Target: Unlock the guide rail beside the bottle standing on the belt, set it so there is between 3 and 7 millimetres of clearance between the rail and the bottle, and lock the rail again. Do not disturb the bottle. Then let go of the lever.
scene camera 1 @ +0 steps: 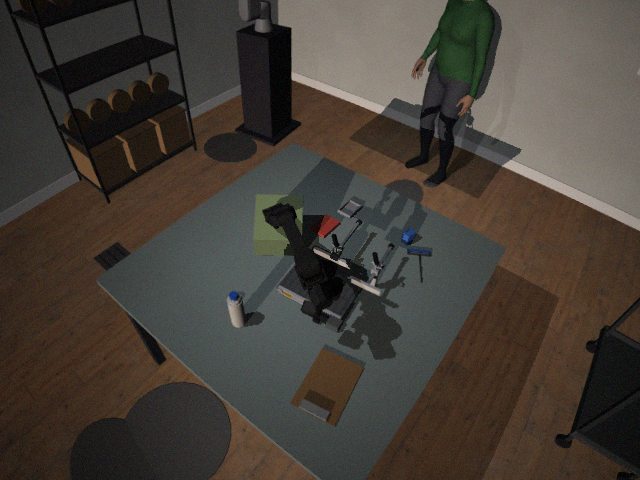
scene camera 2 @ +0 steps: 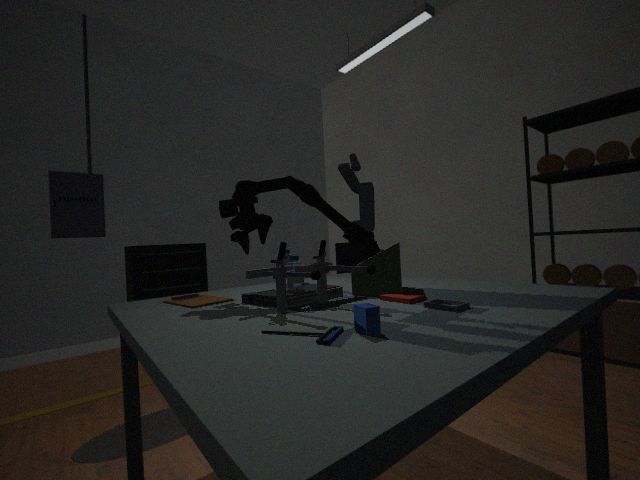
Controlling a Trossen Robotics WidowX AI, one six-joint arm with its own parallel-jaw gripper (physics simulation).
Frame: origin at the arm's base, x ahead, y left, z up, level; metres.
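Seen in the pictures: gripper, fingertip midpoint: (scene camera 2: 255,249); arm's base, link origin: (scene camera 2: 374,255).
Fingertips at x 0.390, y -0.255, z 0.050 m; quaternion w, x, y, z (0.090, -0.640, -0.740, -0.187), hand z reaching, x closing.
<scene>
Pixels of each thing's top centre, then the offset from my fingertips to it.
- second white bottle, top centre: (scene camera 1: 233,294) dx -0.275, dy -0.160, dz -0.014 m
- clipboard, top centre: (scene camera 1: 328,383) (scene camera 2: 197,296) dx +0.139, dy -0.200, dz -0.171 m
- red piece, top centre: (scene camera 2: 401,295) (scene camera 1: 325,224) dx -0.256, dy +0.452, dz -0.174 m
- grey tray, top centre: (scene camera 2: 446,302) (scene camera 1: 349,207) dx -0.215, dy +0.618, dz -0.174 m
- blue block, top centre: (scene camera 2: 366,305) (scene camera 1: 409,232) dx +0.104, dy +0.581, dz -0.131 m
- blue-headed tool, top centre: (scene camera 2: 297,331) (scene camera 1: 420,265) dx +0.210, dy +0.471, dz -0.181 m
The dark belt (scene camera 1: 293,282) (scene camera 2: 258,298) lies at the table's middle. The bottle on it is hidden under my arm in scene camera 1; in scene camera 2 its blue cap (scene camera 2: 293,257) shows between two posts. Two pale guide rail bars show in scene camera 1, one (scene camera 1: 367,286) nearer the right end and one (scene camera 1: 326,254) farther back. One black lever (scene camera 1: 375,258) (scene camera 2: 282,251) and another black lever (scene camera 1: 335,241) (scene camera 2: 322,248) stand upright. The gap to the bottle is hidden. My gripper (scene camera 2: 254,246) is open and empty, above the belt end and apart from the levers; my arm hides its fingertips in scene camera 1.
A second white bottle (scene camera 1: 236,311) stands left of the belt. A clipboard (scene camera 1: 338,373) (scene camera 2: 204,300), green block (scene camera 1: 269,246) (scene camera 2: 379,273), red piece (scene camera 1: 326,225) (scene camera 2: 402,298), grey tray (scene camera 1: 350,207) (scene camera 2: 446,305), blue block (scene camera 1: 408,236) (scene camera 2: 367,319) and blue-headed tool (scene camera 1: 418,252) (scene camera 2: 329,335) surround it.
</scene>
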